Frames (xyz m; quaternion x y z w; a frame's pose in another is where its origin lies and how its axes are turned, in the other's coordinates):
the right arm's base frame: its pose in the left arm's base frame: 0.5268 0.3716 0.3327 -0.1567 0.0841 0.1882 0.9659
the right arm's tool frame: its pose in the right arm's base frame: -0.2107 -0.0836 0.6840 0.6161 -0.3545 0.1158 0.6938
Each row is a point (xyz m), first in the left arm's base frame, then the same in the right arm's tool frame.
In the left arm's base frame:
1: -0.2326 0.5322 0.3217
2: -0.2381 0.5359 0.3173
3: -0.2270 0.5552 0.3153
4: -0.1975 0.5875 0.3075
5: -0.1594 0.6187 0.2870
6: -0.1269 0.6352 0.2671
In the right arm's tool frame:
1: -0.9097 -0.1881 -0.3342
2: -0.9158 -0.1877 -0.3393
3: -0.9034 -0.1907 -0.3577
4: -0.8759 -0.2052 -0.3895
5: -0.8480 -0.2349 -0.4238
6: -0.8275 -0.2646 -0.4444

